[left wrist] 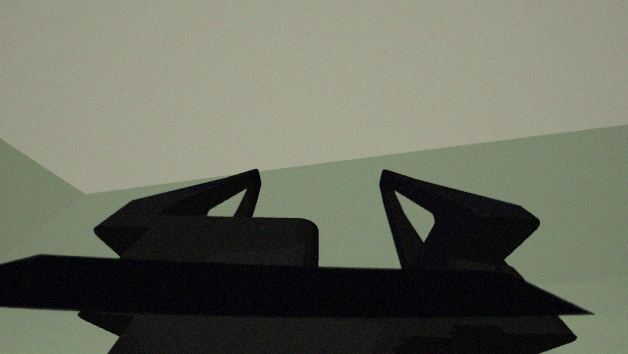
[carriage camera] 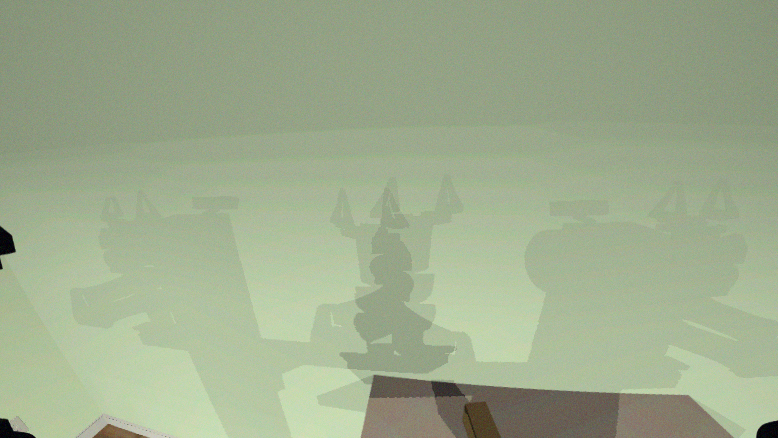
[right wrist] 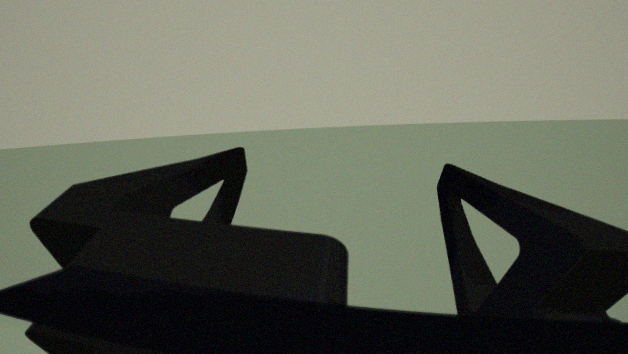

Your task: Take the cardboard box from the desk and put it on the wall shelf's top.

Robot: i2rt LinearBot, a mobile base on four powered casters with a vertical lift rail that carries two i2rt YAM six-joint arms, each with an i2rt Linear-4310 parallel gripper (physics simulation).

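Frame: origin at the left arm's base, x ahead, y left, z up, level; metres.
Seen in the pictures: left gripper, fingertip midpoint: (left wrist: pixel 319 176); right gripper, fingertip midpoint: (right wrist: pixel 341 166).
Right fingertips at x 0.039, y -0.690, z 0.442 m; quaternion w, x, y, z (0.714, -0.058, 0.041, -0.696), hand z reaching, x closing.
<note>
A point is followed by its place in that frame.
The cardboard box (carriage camera: pixel 481 420) {x 0.315, y -0.594, z -0.297 m} is a narrow brown block at the bottom edge of the carriage view, right of centre. It sits on a flat grey-brown surface (carriage camera: pixel 661 416) {x 0.322, y -1.196, z -0.373 m} against the wall; its lower part is cut off. I cannot tell from this view whether that surface is the desk or the wall shelf's top. My left gripper (left wrist: pixel 319 176) {x 0.041, y -0.004, z 0.436 m} is open and empty, its fingers wide apart before the wall and ceiling. My right gripper (right wrist: pixel 341 166) {x 0.039, y -0.690, z 0.442 m} is open and empty, also pointing at wall and ceiling, with no box in its view. Neither gripper's fingers show near the box.
A pale green wall (carriage camera: pixel 489 304) {x 0.468, y -0.641, z -0.023 m} fills most of the carriage view and carries shadows of the robot. A white skirting edge (carriage camera: pixel 104 417) {x 0.755, y 1.658, z -1.248 m} with brown wooden floor (carriage camera: pixel 117 431) {x 0.720, y 1.548, z -1.323 m} shows at bottom left. Dark robot parts show at the left edge and bottom right corner.
</note>
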